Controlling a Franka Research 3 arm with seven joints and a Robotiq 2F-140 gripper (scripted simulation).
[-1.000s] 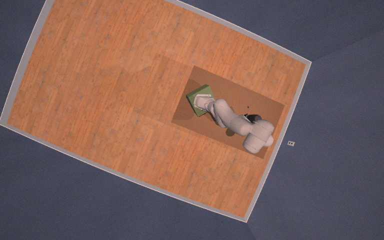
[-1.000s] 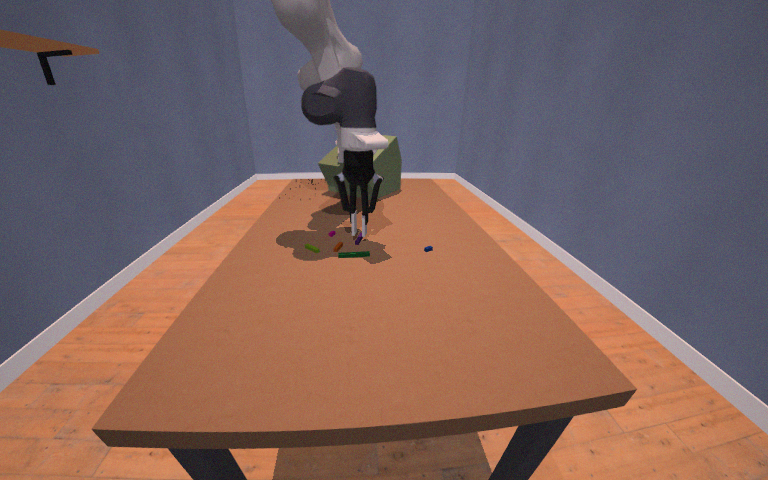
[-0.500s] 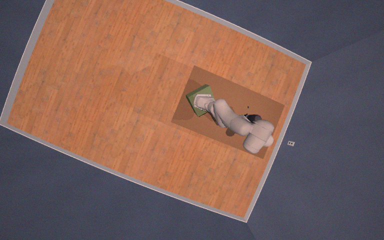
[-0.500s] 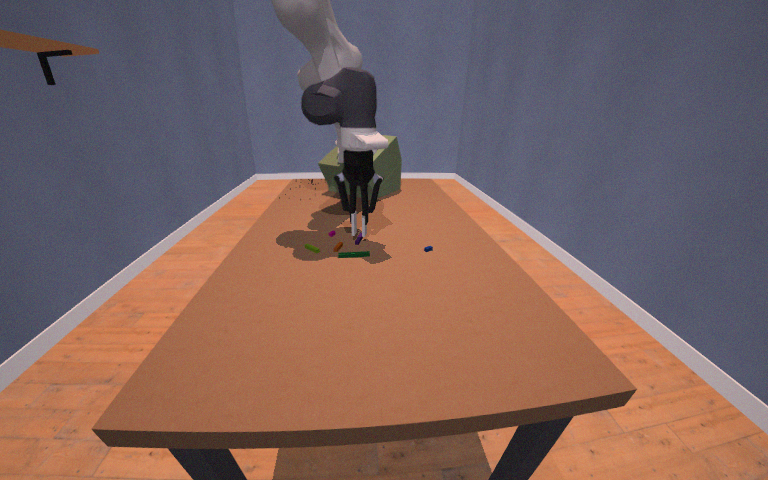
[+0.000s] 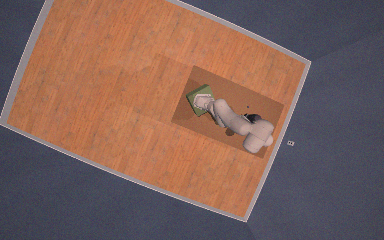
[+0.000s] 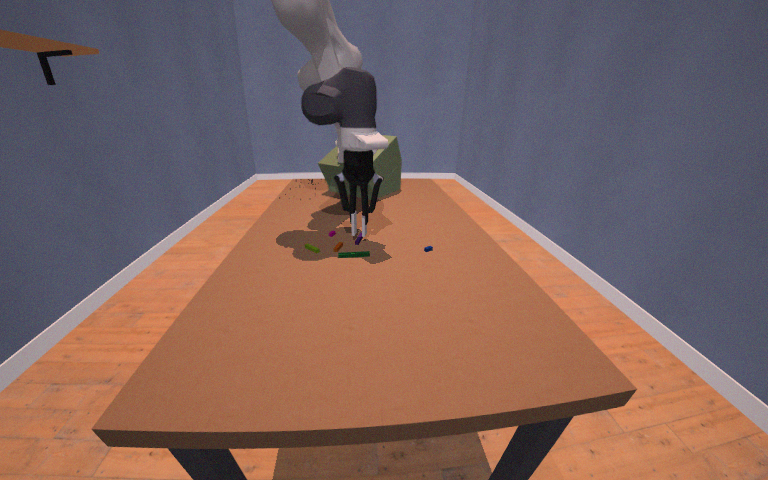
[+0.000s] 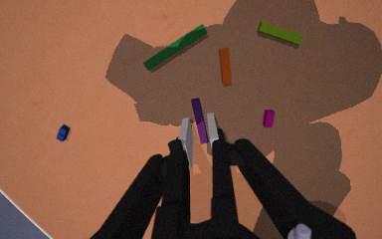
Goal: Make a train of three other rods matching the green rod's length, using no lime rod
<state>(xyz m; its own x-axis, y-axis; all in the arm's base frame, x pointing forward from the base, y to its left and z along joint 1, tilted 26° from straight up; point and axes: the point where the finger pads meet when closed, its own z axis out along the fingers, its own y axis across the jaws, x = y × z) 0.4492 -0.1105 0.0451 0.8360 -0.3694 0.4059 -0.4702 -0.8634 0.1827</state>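
The purple rod lies 50 mm below my hand. Round my hand: green rod: 90 mm ahead, 50 mm below, 40 mm to the right; orange rod: 70 mm to the right, 50 mm below, 30 mm ahead; magenta rod: 70 mm to the right, 60 mm behind, 50 mm below.
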